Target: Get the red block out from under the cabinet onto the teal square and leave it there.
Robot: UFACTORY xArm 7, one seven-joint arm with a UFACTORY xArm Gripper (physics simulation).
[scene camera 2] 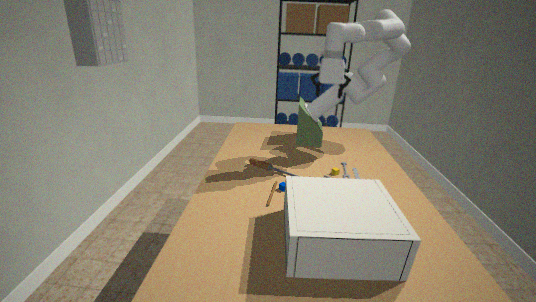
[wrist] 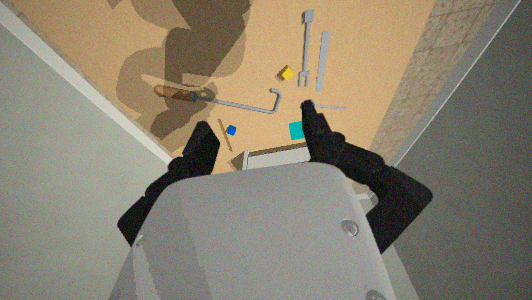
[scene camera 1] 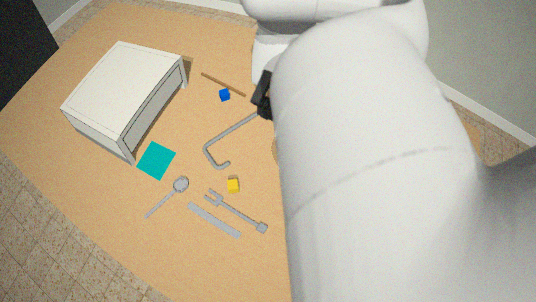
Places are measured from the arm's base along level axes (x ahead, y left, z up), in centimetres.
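Pixels of known places: gripper, fingertip midpoint: (scene camera 2: 328, 97) (wrist: 255, 124); arm's base at its link origin: (scene camera 2: 310, 113).
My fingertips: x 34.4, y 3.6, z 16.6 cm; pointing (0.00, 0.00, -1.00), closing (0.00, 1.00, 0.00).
Observation:
Ahead of a thing's pixels: the offset from my fingertips to its top centre. "spot": to the spot under its first point.
The red block does not show in any view. The white cabinet {dx +51.5, dy -0.5, dz -19.1 cm} (scene camera 1: 117, 82) (scene camera 2: 350, 207) (wrist: 280, 159) stands on the table, its underside hidden. The teal square {spot: dx +30.4, dy +9.3, dz -32.6 cm} (scene camera 1: 156, 160) (wrist: 296, 130) lies flat in front of the cabinet's open side, near one corner; the right finger partly covers it in the wrist view. A grey hooked rod (scene camera 1: 230, 131) (wrist: 240, 105) with a wooden handle {dx +6.3, dy -27.5, dz -29.1 cm} (scene camera 2: 260, 163) (wrist: 172, 93) lies on the table, hook near the square. My gripper (scene camera 2: 329, 94) (wrist: 255, 123) is open and empty, high above the table; part of it shows in scene camera 1, beside the arm.
A blue block {dx +24.0, dy -17.2, dz -30.1 cm} (scene camera 1: 224, 95) (scene camera 2: 282, 186) (wrist: 231, 130) lies by a thin brown stick {dx +27.4, dy -21.3, dz -31.9 cm} (scene camera 1: 222, 84) (wrist: 225, 134). A yellow block {dx +7.8, dy +5.8, dz -30.1 cm} (scene camera 1: 233, 185) (wrist: 287, 73), spoon {spot: dx +19.9, dy +11.5, dz -32.5 cm} (scene camera 1: 181, 184), fork {dx +4.5, dy +11.1, dz -31.8 cm} (scene camera 1: 240, 212) (wrist: 306, 45) and flat bar {dx +8.1, dy +15.6, dz -32.5 cm} (scene camera 1: 214, 220) (wrist: 323, 60) lie beyond the hook. A green wedge (scene camera 2: 310, 130) stands by the arm's base.

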